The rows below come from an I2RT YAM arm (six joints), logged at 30 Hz.
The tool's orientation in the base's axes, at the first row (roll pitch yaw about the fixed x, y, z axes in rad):
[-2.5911, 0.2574, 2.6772]
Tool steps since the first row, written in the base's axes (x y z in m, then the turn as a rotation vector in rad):
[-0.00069, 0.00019, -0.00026, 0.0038, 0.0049, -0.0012]
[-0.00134, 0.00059, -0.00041, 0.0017, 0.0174, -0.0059]
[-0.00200, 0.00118, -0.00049, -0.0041, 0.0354, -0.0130]
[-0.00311, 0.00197, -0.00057, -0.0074, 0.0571, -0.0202]
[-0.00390, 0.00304, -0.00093, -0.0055, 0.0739, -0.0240]
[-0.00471, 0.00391, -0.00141, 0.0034, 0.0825, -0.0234]
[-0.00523, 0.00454, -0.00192, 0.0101, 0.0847, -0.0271]
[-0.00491, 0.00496, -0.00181, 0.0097, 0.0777, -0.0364]
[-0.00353, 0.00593, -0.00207, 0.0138, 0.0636, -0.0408]
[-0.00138, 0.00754, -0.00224, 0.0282, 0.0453, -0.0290]
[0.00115, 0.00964, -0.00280, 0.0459, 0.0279, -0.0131]
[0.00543, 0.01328, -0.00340, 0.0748, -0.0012, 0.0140]
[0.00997, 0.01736, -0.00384, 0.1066, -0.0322, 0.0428]
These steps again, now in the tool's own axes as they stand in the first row. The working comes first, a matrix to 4 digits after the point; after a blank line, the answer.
The tool's axes in the first row as the columns of a matrix, in the base's axes (used below as rounded here):
[-0.8646, 0.5008, -0.0403]
[0.4331, 0.7024, -0.5649]
[-0.2546, -0.5059, -0.8242]

[0.00075, -0.00008, 0.00013, -0.0009, 0.0060, -0.0019]
[0.00152, -0.00005, 0.00006, 0.0076, 0.0161, -0.0050]
[0.00237, 0.00008, -0.00018, 0.0222, 0.0294, -0.0091]
[0.00369, 0.00011, -0.00052, 0.0363, 0.0466, -0.0153]
[0.00493, 0.00065, -0.00079, 0.0429, 0.0613, -0.0217]
[0.00612, 0.00110, -0.00086, 0.0387, 0.0715, -0.0275]
[0.00698, 0.00154, -0.00077, 0.0349, 0.0783, -0.0259]
[0.00685, 0.00194, -0.00111, 0.0345, 0.0778, -0.0143]
[0.00615, 0.00344, -0.00150, 0.0260, 0.0722, -0.0029]
[0.00503, 0.00574, -0.00236, 0.0026, 0.0606, -0.0028]
[0.00389, 0.00876, -0.00318, -0.0243, 0.0492, -0.0068]
[0.00192, 0.01377, -0.00492, -0.0688, 0.0295, -0.0139]
[-0.00012, 0.01913, -0.00704, -0.1170, 0.0091, -0.0214]

